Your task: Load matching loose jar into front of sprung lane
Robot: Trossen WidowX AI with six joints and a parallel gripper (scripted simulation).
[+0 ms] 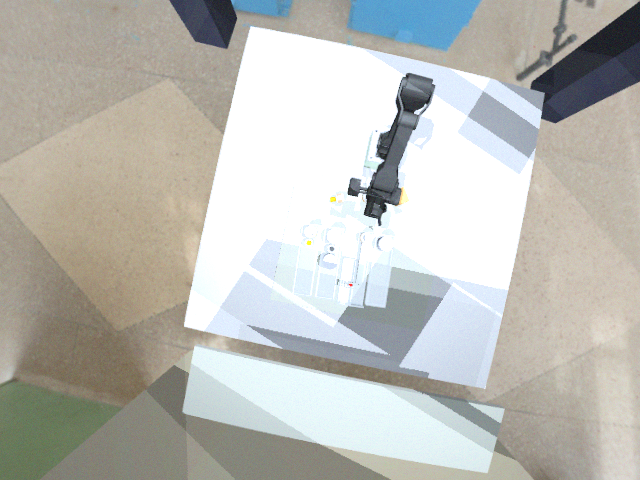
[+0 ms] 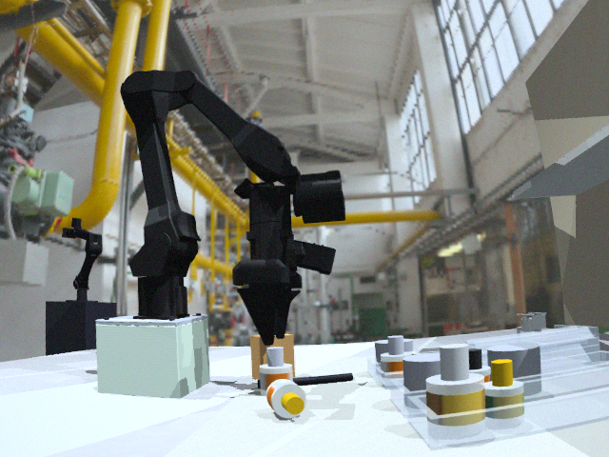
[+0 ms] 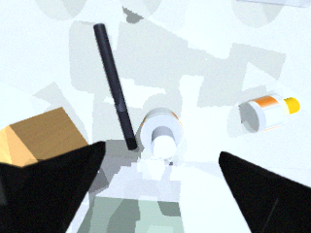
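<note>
My gripper tip is now 3 cm short of the black rod, 5 cm to the right of it and 6 cm above it. The rest, counted from my gripper tip: clear rack: 31 cm ahead, 3 cm to the left, 5 cm below; then wooden block: 3 cm behind, 12 cm to the left, 4 cm below.
</note>
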